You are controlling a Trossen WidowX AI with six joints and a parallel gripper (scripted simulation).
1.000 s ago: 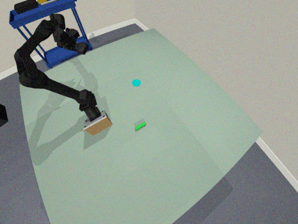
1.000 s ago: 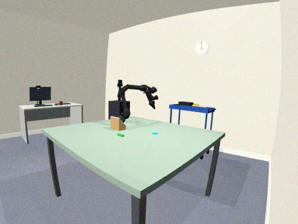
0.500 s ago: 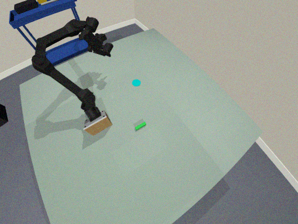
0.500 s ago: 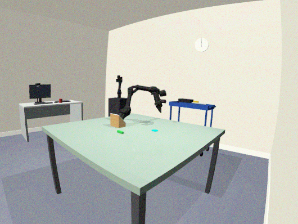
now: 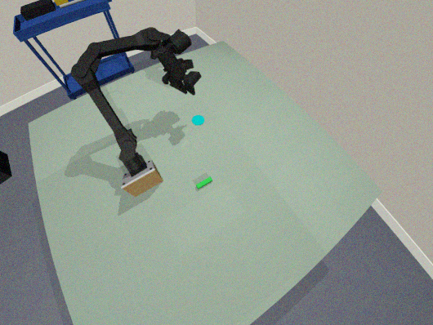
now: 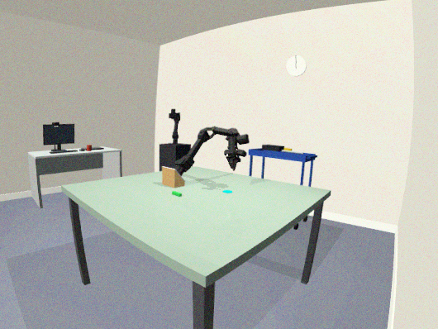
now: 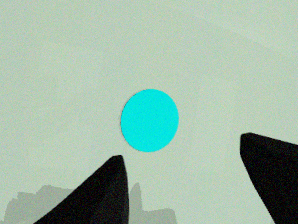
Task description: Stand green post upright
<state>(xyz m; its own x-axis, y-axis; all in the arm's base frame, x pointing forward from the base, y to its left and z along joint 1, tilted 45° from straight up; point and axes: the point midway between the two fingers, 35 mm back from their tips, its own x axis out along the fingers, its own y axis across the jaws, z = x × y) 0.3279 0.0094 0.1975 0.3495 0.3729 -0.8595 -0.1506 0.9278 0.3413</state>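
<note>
Now: gripper tip 310 mm to the left of the green post, 180 mm past it and 120 mm above it. From my gripper tip the other things lie so: cyan circle 130 mm below, 50 mm to the right.
</note>
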